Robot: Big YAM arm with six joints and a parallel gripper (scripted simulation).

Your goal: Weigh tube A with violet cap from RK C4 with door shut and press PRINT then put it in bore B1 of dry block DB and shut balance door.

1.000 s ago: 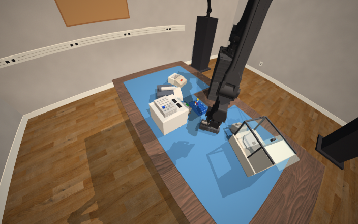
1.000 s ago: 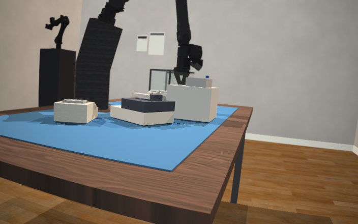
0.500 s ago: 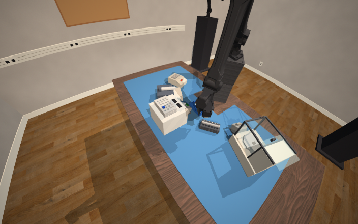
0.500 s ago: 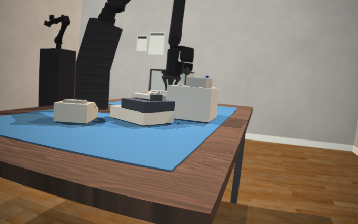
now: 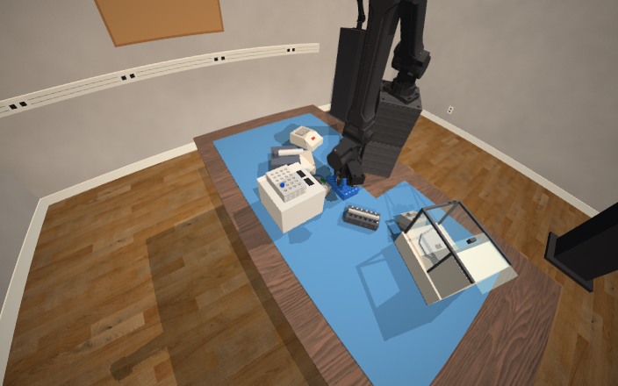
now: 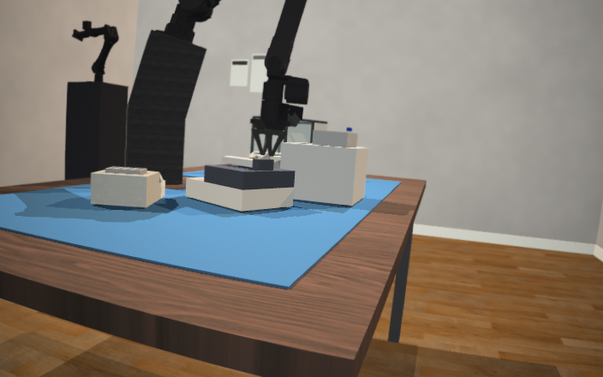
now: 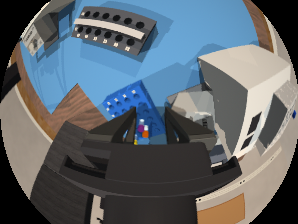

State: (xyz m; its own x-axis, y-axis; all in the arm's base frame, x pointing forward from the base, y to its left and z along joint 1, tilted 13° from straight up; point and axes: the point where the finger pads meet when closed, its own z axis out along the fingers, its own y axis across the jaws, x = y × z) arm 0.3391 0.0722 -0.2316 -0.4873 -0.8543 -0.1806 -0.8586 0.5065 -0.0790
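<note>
My hand is 80 mm above the blue rack RK, 60 mm past it and 50 mm to the left of it. From my hand the other things lie so: blue-capped tube (240 mm ahead, 60 mm to the right, 60 mm above); then round white print key (250 mm to the left, 140 mm behind, 30 mm below); then dark magnet block (130 mm to the left, 80 mm below).
</note>
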